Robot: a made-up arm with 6 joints.
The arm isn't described. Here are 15 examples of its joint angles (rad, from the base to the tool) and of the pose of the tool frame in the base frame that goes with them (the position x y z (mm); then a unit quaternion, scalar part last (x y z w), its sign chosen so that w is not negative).
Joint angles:
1: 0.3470 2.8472 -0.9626 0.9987 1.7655 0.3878
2: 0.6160 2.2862 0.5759 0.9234 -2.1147 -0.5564
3: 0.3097 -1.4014 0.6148 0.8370 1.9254 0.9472
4: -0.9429 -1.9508 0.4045 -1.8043 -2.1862 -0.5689
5: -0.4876 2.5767 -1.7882 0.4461 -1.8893 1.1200
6: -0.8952 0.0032 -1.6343 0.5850 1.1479 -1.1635
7: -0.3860 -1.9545 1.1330 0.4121 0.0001 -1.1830
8: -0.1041 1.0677 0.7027 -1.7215 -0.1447 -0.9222
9: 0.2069 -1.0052 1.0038 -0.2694 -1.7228 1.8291
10: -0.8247 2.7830 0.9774 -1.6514 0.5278 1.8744
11: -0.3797 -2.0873 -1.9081 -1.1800 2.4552 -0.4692
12: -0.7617 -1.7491 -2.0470 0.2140 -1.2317 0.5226
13: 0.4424 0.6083 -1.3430 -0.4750 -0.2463 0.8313
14: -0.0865 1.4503 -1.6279 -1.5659 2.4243 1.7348
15: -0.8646 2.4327 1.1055 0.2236 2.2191 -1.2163
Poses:
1: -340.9 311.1 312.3 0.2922 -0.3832 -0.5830 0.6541
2: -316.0 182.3 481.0 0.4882 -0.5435 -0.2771 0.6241
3: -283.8 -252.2 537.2 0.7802 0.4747 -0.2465 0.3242
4: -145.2 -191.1 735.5 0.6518 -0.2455 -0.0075 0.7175
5: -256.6 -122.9 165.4 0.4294 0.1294 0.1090 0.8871
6: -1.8 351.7 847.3 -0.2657 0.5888 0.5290 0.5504
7: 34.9 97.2 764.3 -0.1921 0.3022 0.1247 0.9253
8: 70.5 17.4 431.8 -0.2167 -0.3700 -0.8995 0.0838
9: -37.0 -65.5 479.1 0.1380 0.5931 0.7884 0.0878
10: 246.9 -103.5 471.9 -0.5868 0.3024 -0.5717 0.4873
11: 514.5 262.3 254.7 -0.5394 -0.5021 -0.5387 0.4084
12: 179.3 -343.1 450.8 -0.2799 -0.3998 0.5483 0.6791
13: -337.6 -234.6 596.8 0.4860 0.7192 -0.4898 0.0817
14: -432.8 202.9 223.7 -0.8381 -0.1709 -0.4082 0.3189
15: 246.2 -424.6 525.3 0.1912 0.3236 -0.6815 0.6279
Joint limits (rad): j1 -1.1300..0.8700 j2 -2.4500..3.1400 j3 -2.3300..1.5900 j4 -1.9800..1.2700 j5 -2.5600..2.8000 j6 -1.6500..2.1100
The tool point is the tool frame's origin. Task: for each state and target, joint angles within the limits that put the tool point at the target. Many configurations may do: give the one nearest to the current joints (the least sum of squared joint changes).
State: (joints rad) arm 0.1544 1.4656 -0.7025 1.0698 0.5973 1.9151
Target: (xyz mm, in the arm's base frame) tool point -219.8 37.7 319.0
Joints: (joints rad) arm 0.0950 0.8319 -0.5634 1.2700 -0.0748 1.6725
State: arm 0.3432 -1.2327 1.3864 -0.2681 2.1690 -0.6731
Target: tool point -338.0 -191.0 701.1
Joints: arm 0.0440 -1.7403 0.7741 -0.1521 2.3626 -0.9019
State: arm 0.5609 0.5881 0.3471 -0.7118 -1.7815 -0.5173
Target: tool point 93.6 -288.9 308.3
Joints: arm 0.3329 0.5272 0.8086 -1.1653 -2.2391 -0.4231
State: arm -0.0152 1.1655 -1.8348 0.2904 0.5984 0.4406
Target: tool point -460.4 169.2 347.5
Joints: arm -0.2737 0.9952 -1.7472 0.4156 0.7380 0.5009
